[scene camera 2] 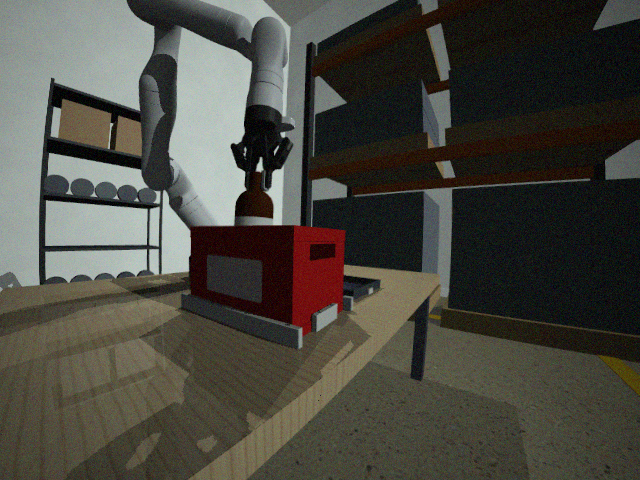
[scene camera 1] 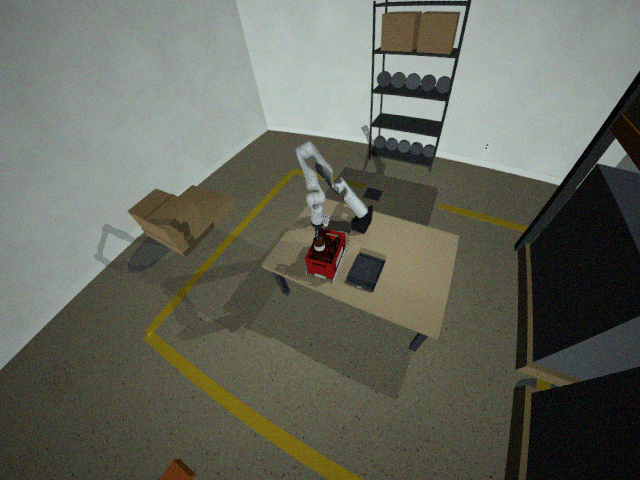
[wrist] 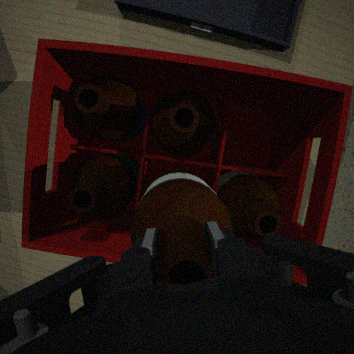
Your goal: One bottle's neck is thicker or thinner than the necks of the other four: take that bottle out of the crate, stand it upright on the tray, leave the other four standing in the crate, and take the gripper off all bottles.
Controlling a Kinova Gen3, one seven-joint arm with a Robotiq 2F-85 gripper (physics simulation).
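Note:
My gripper is shut on the neck of a brown bottle with a white label. The bottle is upright, its shoulder and label top above the rim of the red crate; its lower part is hidden. In the wrist view other brown bottles stand in the crate: upper left, upper middle, lower left and lower right. Neck widths are hard to compare. The dark tray is empty.
The crate stands between low grey strips on the wooden table. The tray lies beside the crate. The arm's black base is behind them. A dark shelf unit and cardboard boxes stand away from the table.

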